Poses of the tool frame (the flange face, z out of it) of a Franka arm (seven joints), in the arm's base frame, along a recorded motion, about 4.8 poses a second.
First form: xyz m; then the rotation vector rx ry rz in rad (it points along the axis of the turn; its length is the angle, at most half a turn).
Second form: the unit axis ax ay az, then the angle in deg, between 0 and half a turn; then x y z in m. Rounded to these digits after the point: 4 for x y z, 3 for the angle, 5 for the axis.
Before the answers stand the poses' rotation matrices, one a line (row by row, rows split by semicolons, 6 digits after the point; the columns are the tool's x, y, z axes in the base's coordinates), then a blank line. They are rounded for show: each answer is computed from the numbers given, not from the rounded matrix.
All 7 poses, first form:
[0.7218, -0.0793, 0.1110, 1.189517, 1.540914, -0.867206]
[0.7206, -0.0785, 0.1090, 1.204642, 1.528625, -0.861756]
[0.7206, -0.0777, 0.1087, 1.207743, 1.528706, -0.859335]
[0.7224, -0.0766, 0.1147, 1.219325, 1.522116, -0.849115]
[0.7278, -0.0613, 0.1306, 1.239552, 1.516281, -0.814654]
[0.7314, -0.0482, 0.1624, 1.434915, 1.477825, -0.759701]
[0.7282, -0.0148, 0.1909, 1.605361, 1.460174, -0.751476]
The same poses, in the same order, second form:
-0.054274 0.962809 0.264677; 0.273364 0.269267 -0.923454; -0.960378 0.022234 -0.277811
-0.039403 0.965088 0.258947; 0.278048 0.259503 -0.924850; -0.959759 0.035558 -0.278565
-0.037746 0.965242 0.258619; 0.280758 0.258623 -0.924278; -0.959036 0.037722 -0.280762
-0.025946 0.965792 0.258016; 0.287805 0.254392 -0.923284; -0.957338 0.050302 -0.284560
-0.002888 0.963561 0.267472; 0.308855 0.255256 -0.916217; -0.951105 0.079964 -0.298338
0.092154 0.977916 0.187583; 0.416548 0.133249 -0.899296; -0.904431 0.161011 -0.395070
0.149291 0.984214 0.095051; 0.494675 0.008893 -0.869032; -0.856159 0.176758 -0.485539

[0.55818, 0.72307, -0.40694, 122.101, 0.7218, -0.0793, 0.1110]
[0.56596, 0.71817, -0.40487, 121.954, 0.7206, -0.0785, 0.1090]
[0.56719, 0.71793, -0.40357, 122.002, 0.7206, -0.0777, 0.1087]
[0.57323, 0.71558, -0.39919, 121.874, 0.7224, -0.0766, 0.1147]
[0.58438, 0.71484, -0.38406, 121.533, 0.7278, -0.0613, 0.1306]
[0.65358, 0.67312, -0.34603, 125.791, 0.7314, -0.0482, 0.1624]
[0.69904, 0.63582, -0.32722, 131.581, 0.7282, -0.0148, 0.1909]

